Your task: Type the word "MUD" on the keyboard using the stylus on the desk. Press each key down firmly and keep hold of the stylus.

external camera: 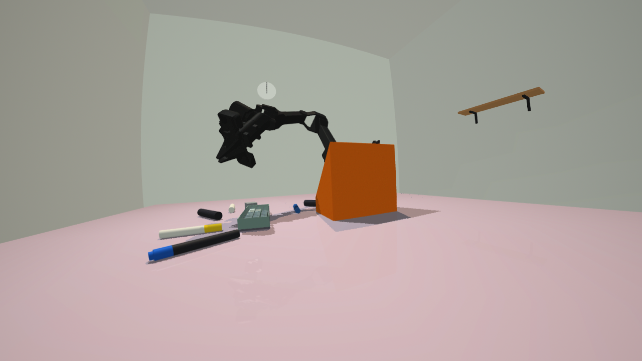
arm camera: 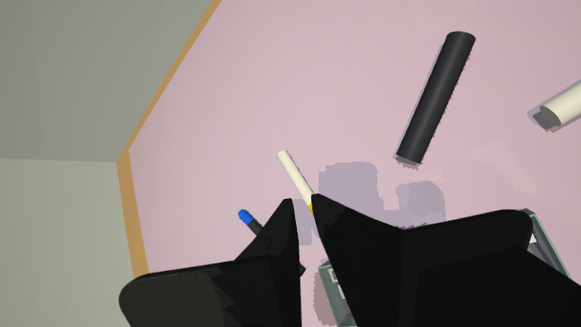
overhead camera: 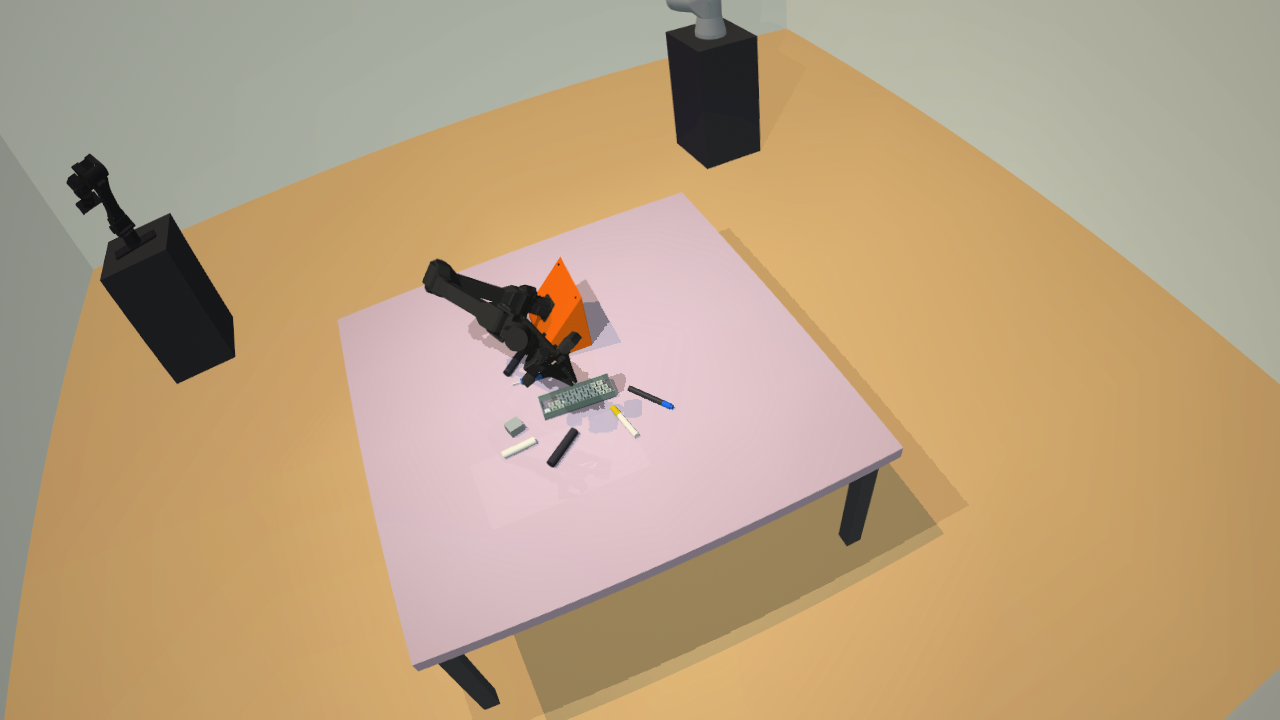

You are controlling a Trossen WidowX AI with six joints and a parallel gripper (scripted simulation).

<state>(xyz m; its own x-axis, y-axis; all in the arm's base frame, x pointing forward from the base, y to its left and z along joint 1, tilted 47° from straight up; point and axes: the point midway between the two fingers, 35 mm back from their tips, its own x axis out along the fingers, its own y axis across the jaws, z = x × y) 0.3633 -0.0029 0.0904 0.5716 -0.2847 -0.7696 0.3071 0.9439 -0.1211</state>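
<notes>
My gripper tip is now 230 mm past the stylus, 160 mm above it and 90 mm to the left of it. Also, from my gripper tip: small grey block: 170 mm to the right, 150 mm below, 80 mm behind; then white cylinder: 190 mm to the right, 150 mm below, 10 mm behind; then yellow-capped white marker: 160 mm below, 90 mm to the left, 40 mm ahead.
</notes>
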